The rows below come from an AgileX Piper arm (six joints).
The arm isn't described. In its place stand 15 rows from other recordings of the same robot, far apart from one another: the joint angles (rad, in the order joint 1, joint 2, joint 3, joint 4, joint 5, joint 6), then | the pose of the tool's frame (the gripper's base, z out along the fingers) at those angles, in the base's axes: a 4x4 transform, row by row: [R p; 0 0 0 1], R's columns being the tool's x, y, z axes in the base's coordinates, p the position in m.
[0.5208, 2.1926, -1.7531, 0.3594, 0.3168, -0.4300] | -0.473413, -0.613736, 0.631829, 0.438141; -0.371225, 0.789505, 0.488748, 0.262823; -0.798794, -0.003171, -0.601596, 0.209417; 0, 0, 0, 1
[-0.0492, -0.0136, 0.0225, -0.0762, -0.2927, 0.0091] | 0.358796, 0.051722, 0.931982, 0.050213; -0.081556, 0.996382, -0.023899, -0.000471; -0.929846, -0.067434, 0.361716, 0.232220; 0, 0, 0, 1
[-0.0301, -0.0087, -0.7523, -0.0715, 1.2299, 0.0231] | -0.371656, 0.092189, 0.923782, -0.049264; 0.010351, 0.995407, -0.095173, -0.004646; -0.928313, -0.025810, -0.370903, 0.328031; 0, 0, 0, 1
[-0.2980, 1.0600, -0.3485, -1.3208, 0.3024, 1.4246] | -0.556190, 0.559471, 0.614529, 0.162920; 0.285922, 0.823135, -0.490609, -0.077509; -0.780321, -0.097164, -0.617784, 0.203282; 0, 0, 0, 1
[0.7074, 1.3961, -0.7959, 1.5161, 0.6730, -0.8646] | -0.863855, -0.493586, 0.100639, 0.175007; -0.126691, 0.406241, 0.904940, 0.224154; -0.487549, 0.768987, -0.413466, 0.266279; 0, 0, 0, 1
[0.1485, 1.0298, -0.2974, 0.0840, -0.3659, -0.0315] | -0.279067, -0.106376, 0.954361, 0.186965; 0.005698, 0.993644, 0.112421, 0.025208; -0.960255, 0.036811, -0.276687, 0.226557; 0, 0, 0, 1
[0.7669, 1.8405, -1.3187, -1.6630, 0.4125, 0.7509] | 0.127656, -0.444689, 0.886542, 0.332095; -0.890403, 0.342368, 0.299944, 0.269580; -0.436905, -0.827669, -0.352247, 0.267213; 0, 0, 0, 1
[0.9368, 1.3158, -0.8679, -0.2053, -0.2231, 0.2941] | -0.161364, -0.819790, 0.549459, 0.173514; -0.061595, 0.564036, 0.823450, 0.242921; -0.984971, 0.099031, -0.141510, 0.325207; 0, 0, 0, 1
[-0.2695, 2.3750, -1.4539, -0.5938, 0.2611, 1.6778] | -0.083427, 0.896750, 0.434603, 0.439549; 0.937877, 0.218053, -0.269890, -0.135048; -0.336790, 0.385088, -0.859232, 0.041972; 0, 0, 0, 1
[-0.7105, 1.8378, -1.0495, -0.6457, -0.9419, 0.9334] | 0.186808, 0.128610, 0.973942, 0.329340; 0.408107, 0.891642, -0.196019, -0.224945; -0.893617, 0.434090, 0.114079, 0.250639; 0, 0, 0, 1
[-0.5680, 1.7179, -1.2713, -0.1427, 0.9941, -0.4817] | -0.992154, 0.034600, 0.120136, 0.282417; 0.007626, 0.975900, -0.218086, -0.193094; -0.124786, -0.215459, -0.968507, 0.240946; 0, 0, 0, 1
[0.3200, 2.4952, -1.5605, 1.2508, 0.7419, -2.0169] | -0.170757, -0.979137, 0.110145, 0.419268; -0.673604, 0.197589, 0.712191, 0.200429; -0.719097, 0.047418, -0.693290, 0.025760; 0, 0, 0, 1
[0.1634, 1.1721, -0.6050, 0.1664, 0.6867, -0.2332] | -0.878517, -0.296005, 0.374952, 0.190539; -0.249511, 0.953644, 0.168245, 0.041099; -0.407372, 0.054252, -0.911649, 0.219017; 0, 0, 0, 1
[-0.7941, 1.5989, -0.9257, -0.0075, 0.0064, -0.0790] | -0.451520, 0.676784, 0.581458, 0.240488; 0.336193, 0.732682, -0.591735, -0.244716; -0.826501, -0.071698, -0.558350, 0.233039; 0, 0, 0, 1
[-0.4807, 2.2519, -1.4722, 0.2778, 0.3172, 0.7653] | -0.024041, 0.854960, 0.518136, 0.414979; 0.975806, 0.132731, -0.173738, -0.207633; -0.217311, 0.501423, -0.837467, 0.098694; 0, 0, 0, 1
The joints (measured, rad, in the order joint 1, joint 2, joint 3, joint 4, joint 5, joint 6), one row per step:
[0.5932 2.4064 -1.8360 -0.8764 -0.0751 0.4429]
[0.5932 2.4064 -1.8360 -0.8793 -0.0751 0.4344]
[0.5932 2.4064 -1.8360 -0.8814 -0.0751 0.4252]
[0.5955 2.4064 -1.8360 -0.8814 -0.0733 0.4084]
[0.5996 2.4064 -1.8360 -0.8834 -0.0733 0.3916]
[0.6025 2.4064 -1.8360 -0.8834 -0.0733 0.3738]
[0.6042 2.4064 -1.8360 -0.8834 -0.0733 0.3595]
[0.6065 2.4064 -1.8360 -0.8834 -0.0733 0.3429]
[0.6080 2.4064 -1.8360 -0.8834 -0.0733 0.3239]
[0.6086 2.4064 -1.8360 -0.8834 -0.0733 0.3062]
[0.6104 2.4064 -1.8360 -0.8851 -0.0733 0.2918]
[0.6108 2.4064 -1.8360 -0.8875 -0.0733 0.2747]
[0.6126 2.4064 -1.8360 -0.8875 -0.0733 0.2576]
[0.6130 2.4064 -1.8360 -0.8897 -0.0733 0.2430]
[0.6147 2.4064 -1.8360 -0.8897 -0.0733 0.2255]
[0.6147 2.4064 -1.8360 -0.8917 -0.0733 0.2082]
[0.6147 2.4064 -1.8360 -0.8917 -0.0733 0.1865]
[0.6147 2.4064 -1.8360 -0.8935 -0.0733 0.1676]
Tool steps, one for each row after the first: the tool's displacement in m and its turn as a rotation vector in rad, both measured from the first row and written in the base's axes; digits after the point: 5 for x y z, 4 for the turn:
[-0.00001 0.00001 -0.00001 -0.0082 -0.0061 0.0049]
[-0.00002 0.00001 -0.00002 -0.0164 -0.0123 0.0098]
[-0.00070 0.00093 -0.00012 -0.0296 -0.0210 0.0179]
[-0.00200 0.00278 -0.00013 -0.0431 -0.0314 0.0300]
[-0.00291 0.00409 -0.00013 -0.0558 -0.0414 0.0404]
[-0.00345 0.00486 -0.00013 -0.0660 -0.0494 0.0482]
[-0.00418 0.00589 -0.00013 -0.0778 -0.0587 0.0575]
[-0.00465 0.00656 -0.00013 -0.0913 -0.0694 0.0670]
[-0.00485 0.00683 -0.00013 -0.1039 -0.0793 0.0750]
[-0.00543 0.00764 -0.00014 -0.1154 -0.0883 0.0837]
[-0.00557 0.00782 -0.00015 -0.1293 -0.0991 0.0924]
[-0.00614 0.00863 -0.00015 -0.1414 -0.1088 0.1014]
[-0.00628 0.00881 -0.00016 -0.1534 -0.1182 0.1090]
[-0.00683 0.00957 -0.00016 -0.1658 -0.1281 0.1180]
[-0.00683 0.00958 -0.00017 -0.1795 -0.1388 0.1263]
[-0.00683 0.00958 -0.00017 -0.1950 -0.1510 0.1354]
[-0.00684 0.00958 -0.00018 -0.2098 -0.1625 0.1442]

